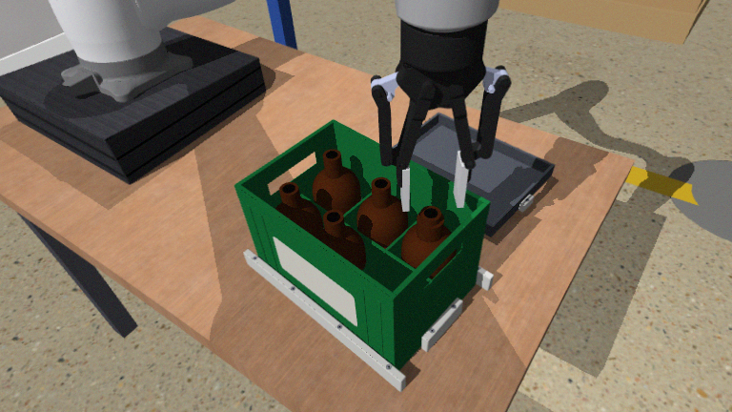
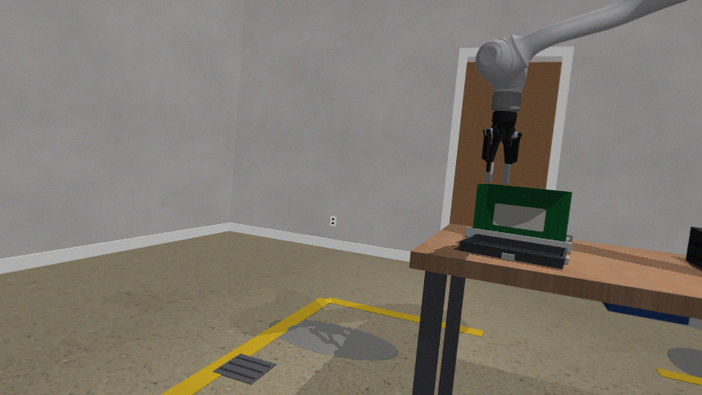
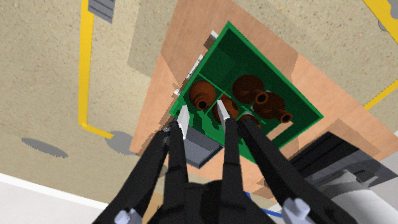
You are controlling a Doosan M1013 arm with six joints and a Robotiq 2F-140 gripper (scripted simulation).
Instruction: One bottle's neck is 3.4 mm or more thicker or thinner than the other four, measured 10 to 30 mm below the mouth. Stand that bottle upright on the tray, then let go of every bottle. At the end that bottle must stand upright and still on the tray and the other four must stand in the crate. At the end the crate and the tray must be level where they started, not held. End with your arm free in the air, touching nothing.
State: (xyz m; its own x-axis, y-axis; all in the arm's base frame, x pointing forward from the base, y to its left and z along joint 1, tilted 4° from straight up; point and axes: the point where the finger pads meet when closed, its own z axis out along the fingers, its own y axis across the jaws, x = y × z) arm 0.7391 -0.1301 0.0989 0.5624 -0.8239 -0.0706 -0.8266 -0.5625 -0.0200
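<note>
The crate lies 9 cm behind my hand, 2 cm to the right of it and 13 cm below it. From my hand the other things lie so: grey tray 6 cm behind, 26 cm to the left, 20 cm below.
</note>
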